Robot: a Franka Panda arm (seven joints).
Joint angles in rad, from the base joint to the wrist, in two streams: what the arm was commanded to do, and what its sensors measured. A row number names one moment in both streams.
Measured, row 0:
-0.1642, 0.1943, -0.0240, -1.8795, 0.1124, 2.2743, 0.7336
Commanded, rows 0 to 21:
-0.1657, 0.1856, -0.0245, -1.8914, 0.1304, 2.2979, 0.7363
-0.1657, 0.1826, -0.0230, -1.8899, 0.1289, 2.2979, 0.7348
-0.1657, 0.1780, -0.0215, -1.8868, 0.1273, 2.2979, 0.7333
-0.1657, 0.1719, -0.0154, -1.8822, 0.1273, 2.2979, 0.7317
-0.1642, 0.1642, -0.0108, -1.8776, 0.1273, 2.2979, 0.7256
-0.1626, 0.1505, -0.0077, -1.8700, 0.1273, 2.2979, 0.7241
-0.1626, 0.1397, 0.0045, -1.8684, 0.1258, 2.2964, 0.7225
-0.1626, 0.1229, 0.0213, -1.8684, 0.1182, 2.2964, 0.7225
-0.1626, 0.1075, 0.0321, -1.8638, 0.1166, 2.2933, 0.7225
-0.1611, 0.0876, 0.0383, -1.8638, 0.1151, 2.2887, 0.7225
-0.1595, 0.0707, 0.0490, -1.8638, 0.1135, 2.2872, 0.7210
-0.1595, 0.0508, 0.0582, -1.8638, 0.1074, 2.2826, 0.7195
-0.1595, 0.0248, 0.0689, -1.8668, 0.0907, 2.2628, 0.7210
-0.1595, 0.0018, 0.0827, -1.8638, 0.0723, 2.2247, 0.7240
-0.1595, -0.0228, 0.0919, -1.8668, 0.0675, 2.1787, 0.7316
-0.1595, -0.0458, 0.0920, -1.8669, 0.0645, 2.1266, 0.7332
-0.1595, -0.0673, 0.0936, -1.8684, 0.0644, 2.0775, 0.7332
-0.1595, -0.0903, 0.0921, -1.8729, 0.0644, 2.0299, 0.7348
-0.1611, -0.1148, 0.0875, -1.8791, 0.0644, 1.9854, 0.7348
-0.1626, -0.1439, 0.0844, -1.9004, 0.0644, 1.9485, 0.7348
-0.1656, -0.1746, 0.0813, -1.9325, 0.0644, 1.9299, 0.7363
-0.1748, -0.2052, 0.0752, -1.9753, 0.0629, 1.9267, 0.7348
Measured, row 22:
-0.1554, -0.1046, 0.0814, -1.8648, 0.0796, 1.9633, 0.7314
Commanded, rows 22 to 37:
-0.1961, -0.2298, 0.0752, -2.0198, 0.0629, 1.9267, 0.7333
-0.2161, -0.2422, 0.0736, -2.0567, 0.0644, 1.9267, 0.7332
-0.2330, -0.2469, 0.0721, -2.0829, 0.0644, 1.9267, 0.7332
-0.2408, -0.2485, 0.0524, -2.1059, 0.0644, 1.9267, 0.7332
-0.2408, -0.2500, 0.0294, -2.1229, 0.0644, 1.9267, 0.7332
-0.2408, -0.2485, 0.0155, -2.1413, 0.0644, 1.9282, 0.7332
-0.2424, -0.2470, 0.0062, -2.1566, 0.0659, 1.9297, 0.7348
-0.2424, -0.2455, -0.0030, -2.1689, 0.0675, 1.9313, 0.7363
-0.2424, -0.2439, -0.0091, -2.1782, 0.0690, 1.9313, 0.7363
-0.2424, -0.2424, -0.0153, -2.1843, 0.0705, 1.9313, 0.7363
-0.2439, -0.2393, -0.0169, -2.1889, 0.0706, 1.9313, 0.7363
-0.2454, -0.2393, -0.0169, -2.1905, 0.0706, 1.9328, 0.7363
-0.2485, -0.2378, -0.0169, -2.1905, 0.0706, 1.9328, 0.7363
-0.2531, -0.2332, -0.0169, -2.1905, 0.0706, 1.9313, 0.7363
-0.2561, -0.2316, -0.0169, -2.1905, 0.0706, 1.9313, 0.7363
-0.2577, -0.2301, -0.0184, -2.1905, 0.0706, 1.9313, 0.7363
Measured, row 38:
-0.2440, -0.2242, -0.0216, -2.1817, 0.0765, 1.9220, 0.7318
